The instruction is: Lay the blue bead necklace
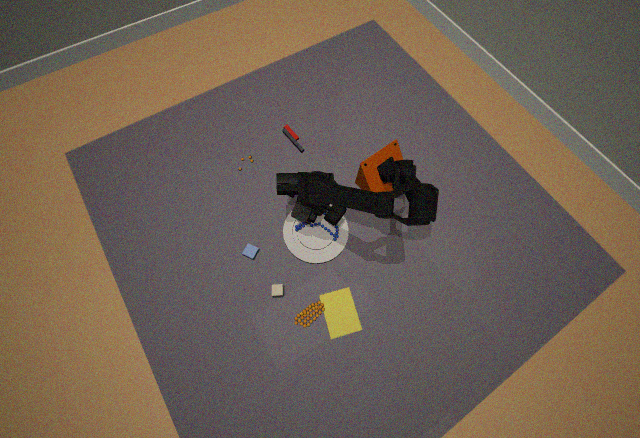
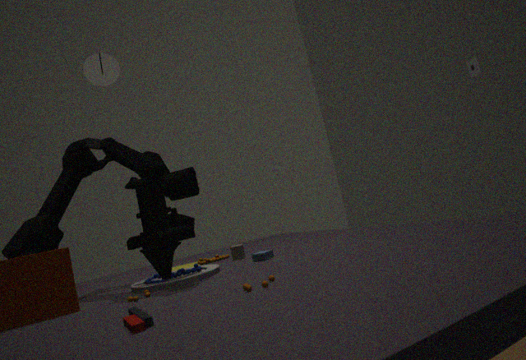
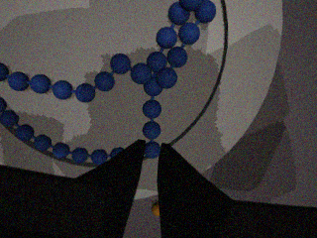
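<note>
Right now the round white bead board is 4 cm ahead of my gripper tip, 5 cm to the left of it and 1 cm below it. Also, from my gripper tip: cream cube: 23 cm ahead, 13 cm to the left; then grey tool: 12 cm behind, 27 cm to the right, 1 cm below; then light blue cube: 23 cm ahead, 2 cm to the right, 1 cm below.
</note>
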